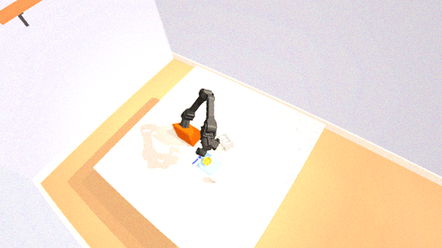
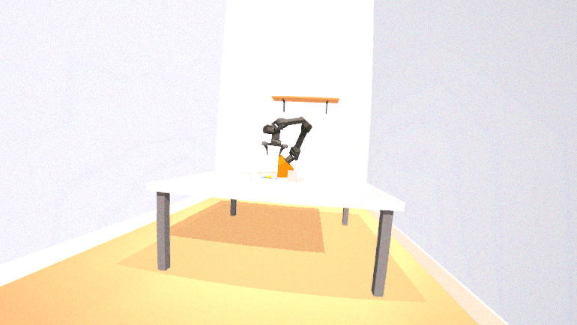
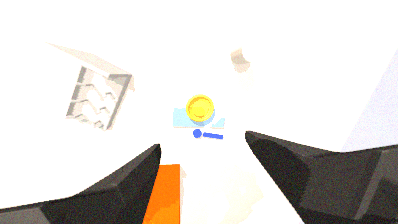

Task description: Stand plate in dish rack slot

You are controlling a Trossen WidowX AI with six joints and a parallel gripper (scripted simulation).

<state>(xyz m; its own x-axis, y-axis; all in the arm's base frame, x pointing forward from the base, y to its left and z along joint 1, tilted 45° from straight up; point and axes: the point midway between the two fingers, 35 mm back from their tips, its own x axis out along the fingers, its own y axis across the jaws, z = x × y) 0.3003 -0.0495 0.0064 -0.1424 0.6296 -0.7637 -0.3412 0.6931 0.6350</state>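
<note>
Now: the yellow plate 150 mm below my gripper tip, 20 mm to the right of it and 10 mm behind it. From my gripper tip the other things lie so: dish rack (180 mm to the left, 140 mm below, 20 mm behind); then blue utensil (160 mm below, 80 mm behind, 60 mm to the right).
</note>
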